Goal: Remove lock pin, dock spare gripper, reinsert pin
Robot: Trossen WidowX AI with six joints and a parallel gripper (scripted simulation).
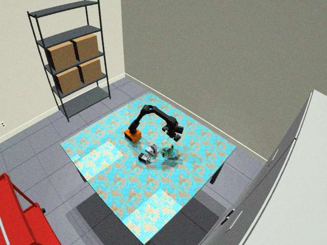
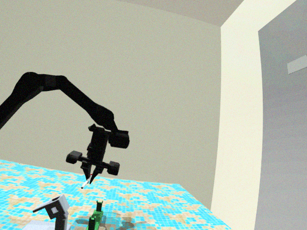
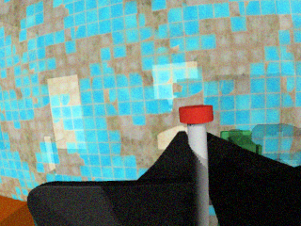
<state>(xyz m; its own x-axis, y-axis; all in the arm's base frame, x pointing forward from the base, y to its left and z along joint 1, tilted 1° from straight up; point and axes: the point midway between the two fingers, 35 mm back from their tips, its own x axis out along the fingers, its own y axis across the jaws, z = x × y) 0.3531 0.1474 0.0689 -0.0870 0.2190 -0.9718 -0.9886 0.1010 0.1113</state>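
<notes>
The green rest is 90 mm to the right of my gripper tip, 70 mm below it and 40 mm ahead of it. From my gripper tip the other things lie so: grey mount (180 mm to the right, 70 mm behind, 40 mm below); spare gripper (300 mm to the right, 70 mm below, 70 mm behind).
</notes>
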